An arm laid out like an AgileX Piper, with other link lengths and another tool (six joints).
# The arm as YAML. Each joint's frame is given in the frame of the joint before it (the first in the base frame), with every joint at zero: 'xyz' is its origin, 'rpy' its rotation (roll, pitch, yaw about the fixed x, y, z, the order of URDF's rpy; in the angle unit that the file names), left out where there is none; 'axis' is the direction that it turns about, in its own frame. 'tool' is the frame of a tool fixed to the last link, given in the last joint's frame.
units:
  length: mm
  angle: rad
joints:
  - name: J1
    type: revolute
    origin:
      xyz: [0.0, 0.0, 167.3]
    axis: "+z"
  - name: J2
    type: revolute
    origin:
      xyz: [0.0, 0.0, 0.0]
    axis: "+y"
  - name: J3
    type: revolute
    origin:
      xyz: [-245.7, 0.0, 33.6]
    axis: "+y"
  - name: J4
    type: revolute
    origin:
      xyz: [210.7, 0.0, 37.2]
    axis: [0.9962, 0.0, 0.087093]
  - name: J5
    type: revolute
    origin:
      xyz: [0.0, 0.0, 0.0]
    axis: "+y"
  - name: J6
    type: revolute
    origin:
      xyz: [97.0, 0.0, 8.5]
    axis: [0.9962, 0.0, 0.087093]
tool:
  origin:
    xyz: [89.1, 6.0, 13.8]
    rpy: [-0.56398, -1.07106, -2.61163]
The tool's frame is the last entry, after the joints.
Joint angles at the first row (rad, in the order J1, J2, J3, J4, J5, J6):
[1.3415 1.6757 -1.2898 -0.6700 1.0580 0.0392]
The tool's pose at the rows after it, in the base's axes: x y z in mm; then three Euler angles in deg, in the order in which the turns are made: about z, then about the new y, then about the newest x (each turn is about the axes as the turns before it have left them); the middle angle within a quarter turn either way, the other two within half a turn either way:
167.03, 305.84, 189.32, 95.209, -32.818, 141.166
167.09, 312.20, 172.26, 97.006, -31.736, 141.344
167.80, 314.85, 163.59, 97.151, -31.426, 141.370
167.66, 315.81, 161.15, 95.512, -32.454, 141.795
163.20, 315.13, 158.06, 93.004, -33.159, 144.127
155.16, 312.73, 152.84, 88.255, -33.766, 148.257
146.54, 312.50, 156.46, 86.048, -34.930, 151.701
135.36, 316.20, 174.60, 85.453, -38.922, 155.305
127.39, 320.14, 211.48, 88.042, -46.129, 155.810
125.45, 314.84, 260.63, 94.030, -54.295, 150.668
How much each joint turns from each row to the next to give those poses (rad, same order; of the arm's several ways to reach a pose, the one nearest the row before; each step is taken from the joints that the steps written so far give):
[-0.0056 0.0511 0.0379 -0.0254 -0.1041 0.0335]
[0.0000 0.0445 0.0192 -0.0225 -0.0527 0.0093]
[0.0000 0.0250 0.0070 -0.0160 -0.0213 0.0213]
[0.0000 0.0067 0.0017 -0.0007 -0.0064 0.0358]
[-0.0006 0.0000 0.0000 0.0403 0.0001 0.0025]
[0.0000 0.0000 -0.0001 0.0702 0.0091 0.0060]
[0.0000 -0.0243 0.0000 0.0687 0.0000 -0.0314]
[0.0000 -0.0660 0.0001 0.0827 -0.0202 -0.0607]
[0.0001 -0.1099 -0.0001 0.0511 -0.0365 -0.0623]
[0.0000 -0.1378 0.0001 -0.0070 -0.0256 -0.0294]

